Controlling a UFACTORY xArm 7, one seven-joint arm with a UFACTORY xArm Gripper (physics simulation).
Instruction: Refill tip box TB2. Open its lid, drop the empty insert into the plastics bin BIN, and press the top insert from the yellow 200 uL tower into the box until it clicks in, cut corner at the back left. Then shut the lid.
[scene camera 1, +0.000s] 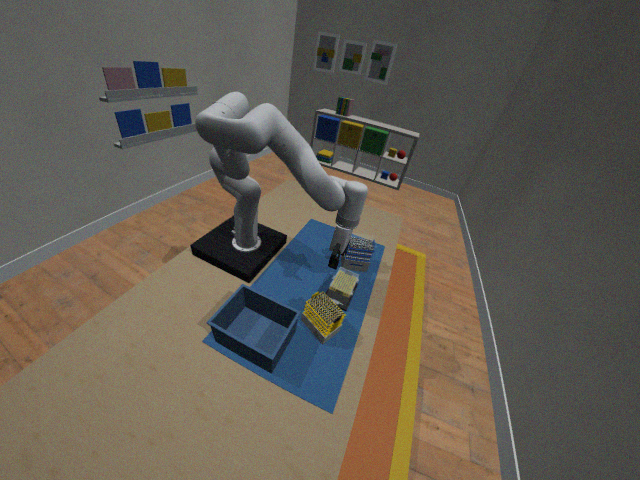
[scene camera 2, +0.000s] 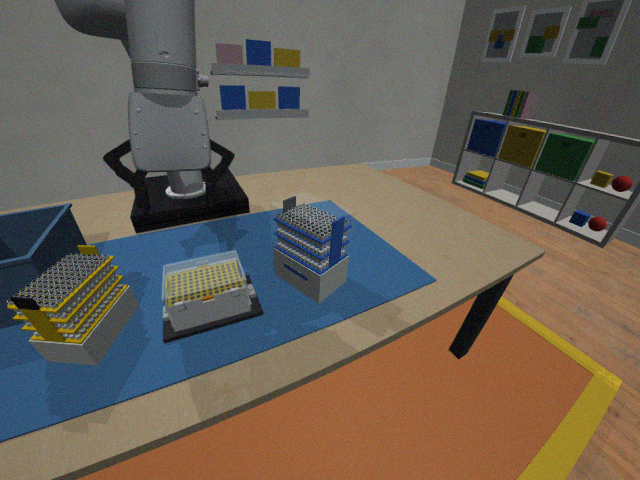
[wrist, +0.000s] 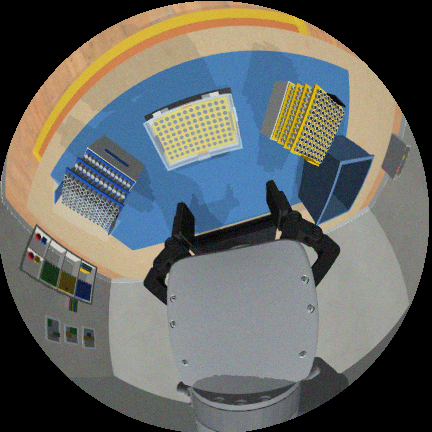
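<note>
Tip box TB2 (scene camera 1: 342, 287) (scene camera 2: 209, 304) (wrist: 195, 129) stands in a dark holder, its clear lid down over a yellow insert with empty holes. The yellow tower (scene camera 1: 323, 316) (scene camera 2: 72, 299) (wrist: 310, 122) stands beside it, with several stacked inserts of tips. The bin BIN (scene camera 1: 240, 346) (scene camera 2: 56, 248) (wrist: 320, 185) is an open dark-blue box near the yellow tower; its inside shows no insert in scene camera 1. My gripper (scene camera 1: 334, 259) (scene camera 2: 174, 201) (wrist: 226, 199) is open and empty, above the mat on the robot-base side of the tip box, apart from it. The cut corner is too small to tell.
A blue tower (scene camera 1: 359, 253) (scene camera 2: 310, 248) (wrist: 100, 185) of tips stands on the other side of the tip box from the yellow tower. All stand on a blue mat (scene camera 1: 315, 382) (scene camera 2: 382, 279) (wrist: 210, 70). The arm's black base (scene camera 1: 217, 245) sits behind the mat.
</note>
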